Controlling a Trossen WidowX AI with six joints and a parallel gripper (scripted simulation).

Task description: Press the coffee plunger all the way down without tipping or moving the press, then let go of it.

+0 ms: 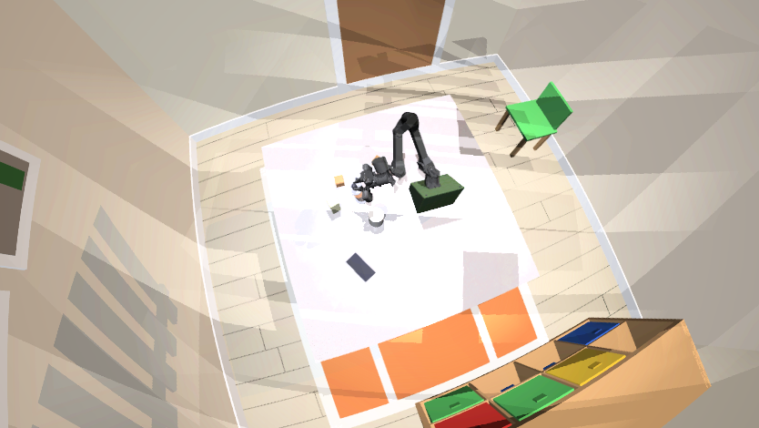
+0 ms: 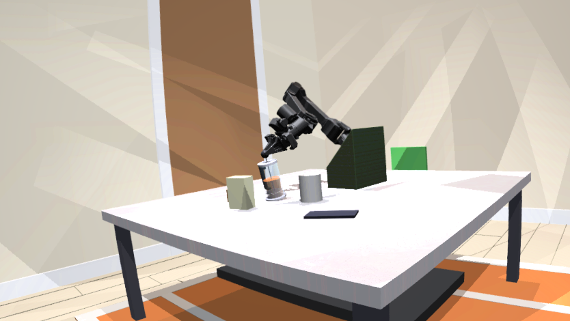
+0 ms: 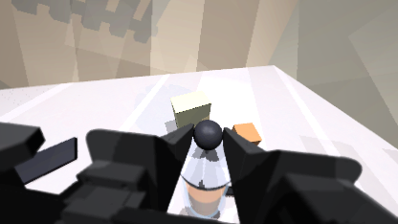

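Now: gripper tip 80 mm above the glass coffee press, 30 mm past it and 10 mm to the left of it. Round my gripper tip: black flat slab: 380 mm to the left, 170 mm below, 60 mm ahead.
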